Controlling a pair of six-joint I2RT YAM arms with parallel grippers.
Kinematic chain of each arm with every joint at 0, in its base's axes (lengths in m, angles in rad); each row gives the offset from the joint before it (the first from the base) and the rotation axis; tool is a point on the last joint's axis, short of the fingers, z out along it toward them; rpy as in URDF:
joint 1: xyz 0 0 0.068 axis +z
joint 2: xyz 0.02 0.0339 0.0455 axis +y
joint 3: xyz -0.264 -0.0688 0 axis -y
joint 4: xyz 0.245 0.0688 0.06 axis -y
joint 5: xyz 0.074 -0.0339 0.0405 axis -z
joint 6: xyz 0.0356 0 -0.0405 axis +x
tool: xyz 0 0 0 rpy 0 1.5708 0
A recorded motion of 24 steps. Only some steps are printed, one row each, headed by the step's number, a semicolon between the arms.
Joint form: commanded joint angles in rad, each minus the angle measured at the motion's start. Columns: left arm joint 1, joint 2, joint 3, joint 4, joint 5, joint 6; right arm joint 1, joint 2, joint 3, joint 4, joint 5, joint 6.
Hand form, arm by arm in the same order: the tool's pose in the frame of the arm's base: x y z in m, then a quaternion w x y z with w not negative. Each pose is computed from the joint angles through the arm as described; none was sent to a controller.
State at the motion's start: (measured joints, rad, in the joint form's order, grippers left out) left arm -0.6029 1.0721 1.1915 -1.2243 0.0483 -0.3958; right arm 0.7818 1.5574 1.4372 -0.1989 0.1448 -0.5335
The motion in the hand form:
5: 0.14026 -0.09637 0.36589 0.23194 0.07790 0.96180 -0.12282; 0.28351 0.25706 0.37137 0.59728 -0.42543 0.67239 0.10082
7: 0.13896 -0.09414 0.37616 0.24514 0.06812 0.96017 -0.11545; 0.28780 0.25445 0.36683 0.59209 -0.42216 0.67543 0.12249
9: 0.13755 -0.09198 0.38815 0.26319 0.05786 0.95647 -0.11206; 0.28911 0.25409 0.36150 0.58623 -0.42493 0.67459 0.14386
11: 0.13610 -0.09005 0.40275 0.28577 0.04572 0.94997 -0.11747; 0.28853 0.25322 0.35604 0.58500 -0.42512 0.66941 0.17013
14: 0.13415 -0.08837 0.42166 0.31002 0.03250 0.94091 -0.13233; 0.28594 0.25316 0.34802 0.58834 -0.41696 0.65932 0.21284
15: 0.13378 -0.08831 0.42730 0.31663 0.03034 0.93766 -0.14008; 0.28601 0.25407 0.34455 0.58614 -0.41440 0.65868 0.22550
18: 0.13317 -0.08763 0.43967 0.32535 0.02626 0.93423 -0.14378; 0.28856 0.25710 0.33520 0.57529 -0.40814 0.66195 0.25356
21: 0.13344 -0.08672 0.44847 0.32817 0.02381 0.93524 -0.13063; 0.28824 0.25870 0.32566 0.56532 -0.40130 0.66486 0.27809
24: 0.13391 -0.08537 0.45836 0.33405 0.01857 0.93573 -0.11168; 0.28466 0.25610 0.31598 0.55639 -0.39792 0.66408 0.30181
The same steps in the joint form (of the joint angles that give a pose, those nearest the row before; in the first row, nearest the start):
5: -0.0032 -0.0118 0.1090 -0.0559 -0.0677 -0.0434; -0.0448 0.0356 0.0074 0.0779 -0.1393 0.1381
7: -0.0030 -0.0075 0.1530 -0.0796 -0.0978 -0.0546; -0.0616 0.0403 -0.0047 0.0916 -0.1857 0.1675
9: -0.0034 -0.0037 0.2021 -0.0962 -0.1267 -0.0664; -0.0688 0.0426 -0.0222 0.1081 -0.2312 0.1876
11: -0.0030 0.0009 0.2598 -0.1033 -0.1466 -0.0824; -0.0741 0.0369 -0.0552 0.1481 -0.2811 0.2141
14: -0.0031 0.0123 0.3388 -0.1117 -0.1547 -0.1035; -0.0756 0.0265 -0.1146 0.2369 -0.3447 0.2716
15: -0.0031 0.0167 0.3623 -0.1105 -0.1502 -0.1083; -0.0756 0.0294 -0.1278 0.2583 -0.3623 0.2914
18: -0.0030 0.0378 0.4280 -0.1353 -0.1555 -0.1135; -0.0774 0.0474 -0.1466 0.2947 -0.4021 0.3397
21: -0.0030 0.0652 0.4897 -0.1786 -0.1810 -0.1098; -0.0765 0.0548 -0.1778 0.3350 -0.4332 0.3851
24: -0.0032 0.0973 0.5616 -0.2277 -0.2209 -0.1072; -0.0791 0.0444 -0.2300 0.3821 -0.4720 0.4218

